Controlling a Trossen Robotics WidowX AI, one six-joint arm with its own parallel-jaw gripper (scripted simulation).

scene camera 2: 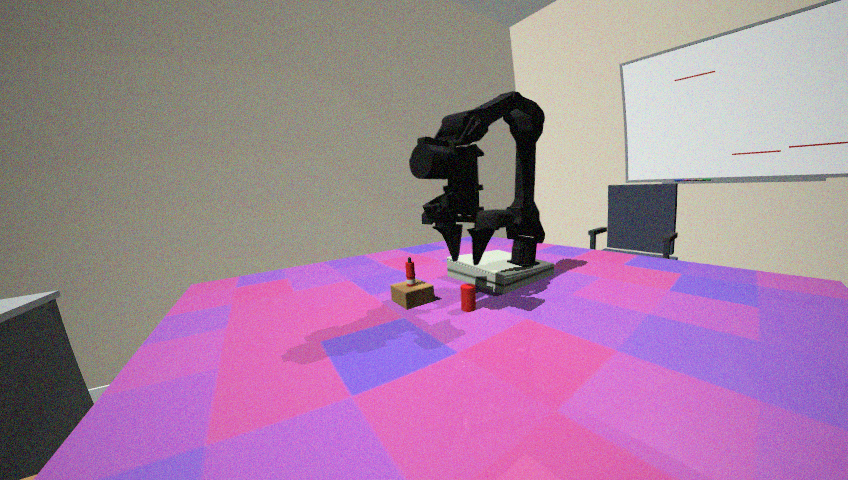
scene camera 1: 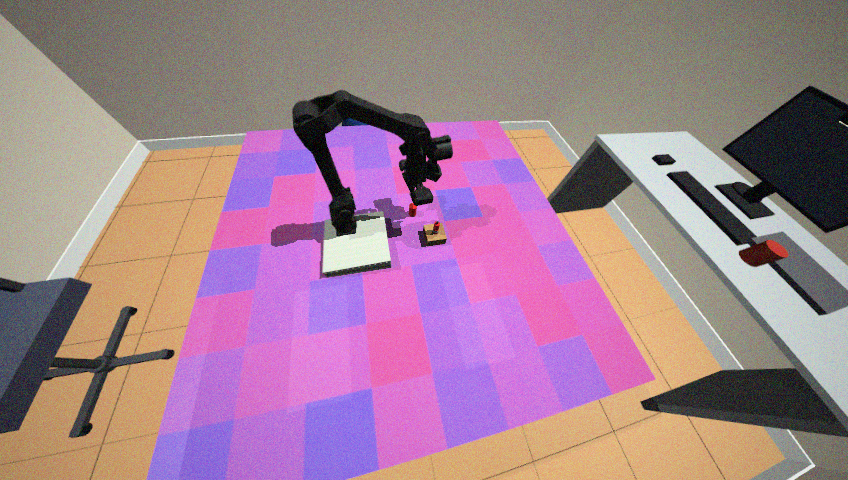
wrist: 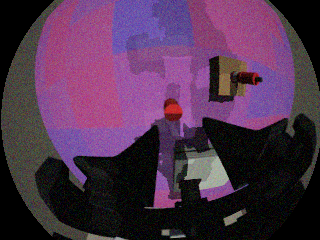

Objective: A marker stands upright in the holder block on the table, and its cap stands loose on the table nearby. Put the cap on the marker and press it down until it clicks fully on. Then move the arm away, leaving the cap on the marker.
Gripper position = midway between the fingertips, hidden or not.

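Gripper visibility: scene camera 2 shows my gripper (scene camera 2: 465,262), scene camera 1 shows the gripper (scene camera 1: 414,198), and the wrist view shows the gripper (wrist: 180,125).
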